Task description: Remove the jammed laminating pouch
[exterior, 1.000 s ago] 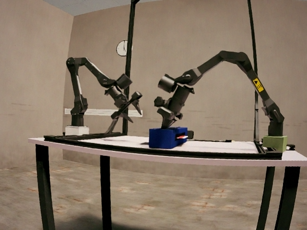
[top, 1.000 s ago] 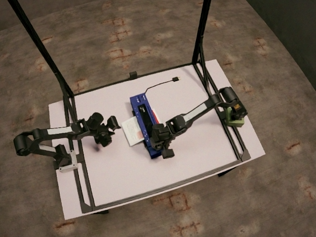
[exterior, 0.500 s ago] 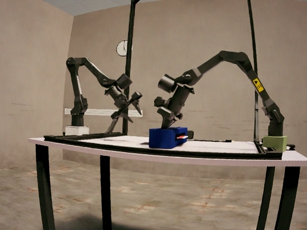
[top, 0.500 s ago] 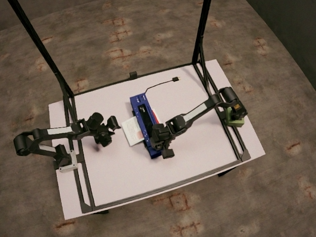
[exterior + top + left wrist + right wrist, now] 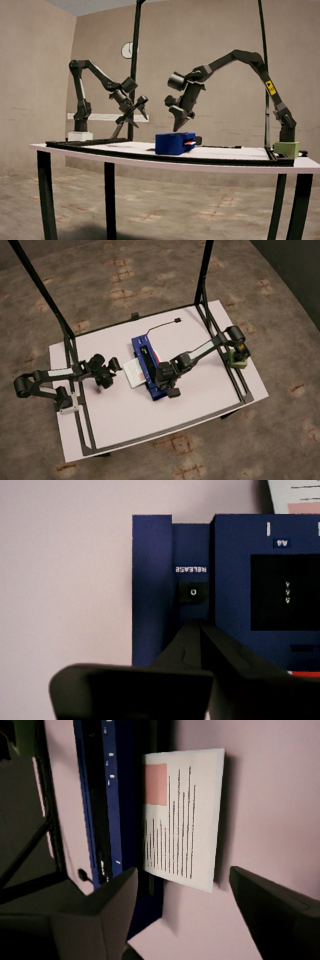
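The release key is 50 mm below my left hand and 30 mm to the right of it. Also, from my left hand: plug 430 mm behind, 230 mm to the left, 120 mm below.
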